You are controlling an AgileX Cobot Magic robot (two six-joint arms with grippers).
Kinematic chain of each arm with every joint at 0, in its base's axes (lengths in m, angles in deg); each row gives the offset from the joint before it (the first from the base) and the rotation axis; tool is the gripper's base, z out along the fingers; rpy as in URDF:
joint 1: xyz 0 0 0.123 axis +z
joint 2: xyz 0 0 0 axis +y
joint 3: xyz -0.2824 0 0.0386 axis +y
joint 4: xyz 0.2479 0 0.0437 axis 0.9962 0 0.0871
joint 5: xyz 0 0 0 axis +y
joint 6: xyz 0.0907 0 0.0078 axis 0.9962 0 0.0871
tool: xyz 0 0 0 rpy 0 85 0
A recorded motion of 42 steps. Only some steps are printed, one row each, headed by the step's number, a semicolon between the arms.
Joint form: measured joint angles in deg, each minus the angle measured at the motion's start. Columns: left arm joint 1, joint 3, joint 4, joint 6, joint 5, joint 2; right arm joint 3, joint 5, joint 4, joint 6, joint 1, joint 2.
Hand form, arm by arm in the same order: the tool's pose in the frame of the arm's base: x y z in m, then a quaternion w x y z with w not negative. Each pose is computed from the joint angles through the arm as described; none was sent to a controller.
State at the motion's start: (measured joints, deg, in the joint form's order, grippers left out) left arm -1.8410 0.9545 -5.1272 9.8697 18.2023 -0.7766; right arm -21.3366 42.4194 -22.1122 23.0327 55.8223 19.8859
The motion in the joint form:
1: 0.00 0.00 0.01 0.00 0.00 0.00; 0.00 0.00 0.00 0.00 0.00 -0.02
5: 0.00 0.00 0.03 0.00 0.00 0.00; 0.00 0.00 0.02 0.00 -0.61 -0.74
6: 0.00 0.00 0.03 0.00 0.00 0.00; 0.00 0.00 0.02 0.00 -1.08 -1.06
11: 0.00 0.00 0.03 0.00 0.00 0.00; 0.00 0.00 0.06 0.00 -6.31 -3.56
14: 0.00 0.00 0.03 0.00 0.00 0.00; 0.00 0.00 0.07 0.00 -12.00 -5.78
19: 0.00 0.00 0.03 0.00 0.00 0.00; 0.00 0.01 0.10 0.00 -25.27 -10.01
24: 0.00 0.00 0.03 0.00 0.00 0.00; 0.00 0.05 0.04 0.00 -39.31 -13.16
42: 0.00 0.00 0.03 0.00 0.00 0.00; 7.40 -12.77 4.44 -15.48 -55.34 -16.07
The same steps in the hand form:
1: 0.0536 -0.0043 0.1796 0.62038 0.05547 0.78231 0.00621; 0.0570 0.0427 0.2563 0.45851 -0.31136 0.81971 0.14452
5: 0.0536 -0.0043 0.1796 0.62038 0.05556 0.78231 0.00636; 0.0565 0.0407 0.2571 0.46370 -0.30508 0.81901 0.14535
6: 0.0536 -0.0043 0.1796 0.62038 0.05556 0.78231 0.00636; 0.0564 0.0396 0.2575 0.46631 -0.30089 0.81918 0.14483
11: 0.0536 -0.0043 0.1796 0.62038 0.05556 0.78231 0.00636; 0.0559 0.0299 0.2601 0.48830 -0.25696 0.82320 0.13373
14: 0.0536 -0.0043 0.1796 0.62038 0.05556 0.78231 0.00636; 0.0547 0.0205 0.2623 0.50877 -0.21061 0.82642 0.11757
19: 0.0536 -0.0043 0.1796 0.62038 0.05556 0.78231 0.00636; 0.0489 0.0021 0.2659 0.54744 -0.10567 0.82716 0.07039
24: 0.0536 -0.0043 0.1796 0.62038 0.05556 0.78231 0.00636; 0.0404 -0.0122 0.2680 0.57359 0.00040 0.81910 0.00877
42: 0.0536 -0.0043 0.1796 0.62038 0.05556 0.78231 0.00636; 0.0448 -0.0133 0.2460 0.61320 -0.01078 0.78361 -0.09908

